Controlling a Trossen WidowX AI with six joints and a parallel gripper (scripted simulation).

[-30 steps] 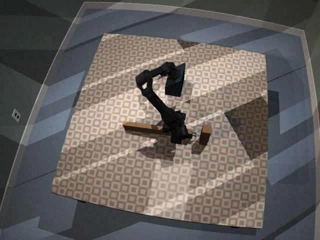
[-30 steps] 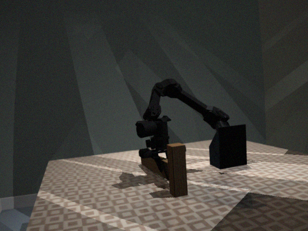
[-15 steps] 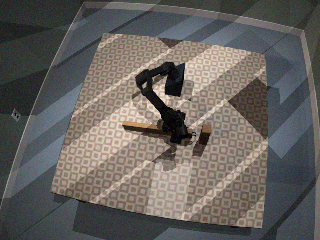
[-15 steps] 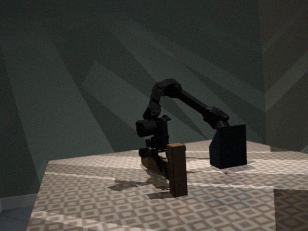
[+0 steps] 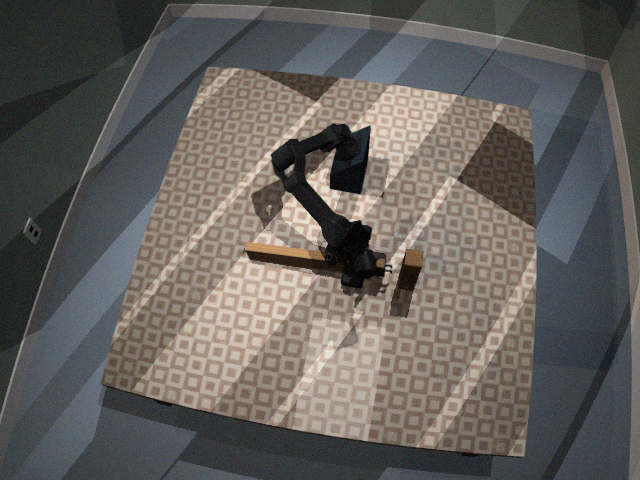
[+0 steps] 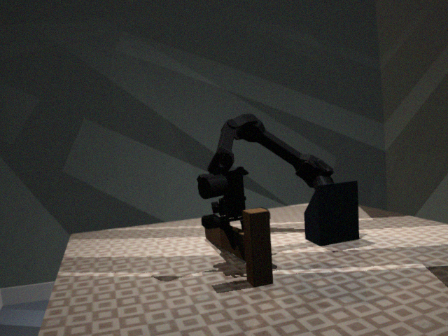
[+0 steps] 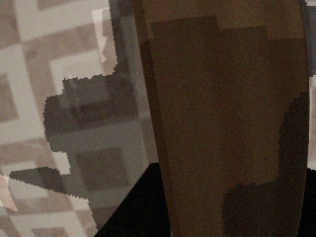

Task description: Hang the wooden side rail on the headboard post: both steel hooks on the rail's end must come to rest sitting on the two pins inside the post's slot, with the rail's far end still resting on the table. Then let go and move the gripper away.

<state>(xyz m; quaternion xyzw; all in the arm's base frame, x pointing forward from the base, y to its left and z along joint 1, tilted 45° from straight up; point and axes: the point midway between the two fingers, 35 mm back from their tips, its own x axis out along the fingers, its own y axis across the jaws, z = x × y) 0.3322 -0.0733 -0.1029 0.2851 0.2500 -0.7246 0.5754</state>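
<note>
Right now the headboard post is 160 mm to the left of my gripper tip, 40 mm above it and 20 mm ahead of it.
</note>
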